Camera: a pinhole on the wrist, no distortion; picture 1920 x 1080 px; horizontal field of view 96.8 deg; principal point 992.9 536.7 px. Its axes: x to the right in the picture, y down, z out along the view. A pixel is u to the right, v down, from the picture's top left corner.
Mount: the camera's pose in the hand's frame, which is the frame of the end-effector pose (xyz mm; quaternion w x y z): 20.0 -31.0 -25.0 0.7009 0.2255 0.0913 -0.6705
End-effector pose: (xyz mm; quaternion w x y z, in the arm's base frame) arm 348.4 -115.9 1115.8 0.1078 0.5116 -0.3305 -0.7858
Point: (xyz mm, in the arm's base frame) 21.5 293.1 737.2
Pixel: 1447 991
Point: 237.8 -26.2 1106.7
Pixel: 729 660
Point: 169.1 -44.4 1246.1
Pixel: 130 438
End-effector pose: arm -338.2 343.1 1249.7 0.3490 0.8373 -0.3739 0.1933
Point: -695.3 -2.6 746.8
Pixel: 95 93
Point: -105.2 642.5 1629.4
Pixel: behind the camera
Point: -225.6 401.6 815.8
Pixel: 1208 185
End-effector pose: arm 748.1 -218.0 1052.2 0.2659 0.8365 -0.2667 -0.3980
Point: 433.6 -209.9 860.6
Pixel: 647 491
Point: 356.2 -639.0 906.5
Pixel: outside the picture
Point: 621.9 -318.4 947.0
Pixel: 174 950
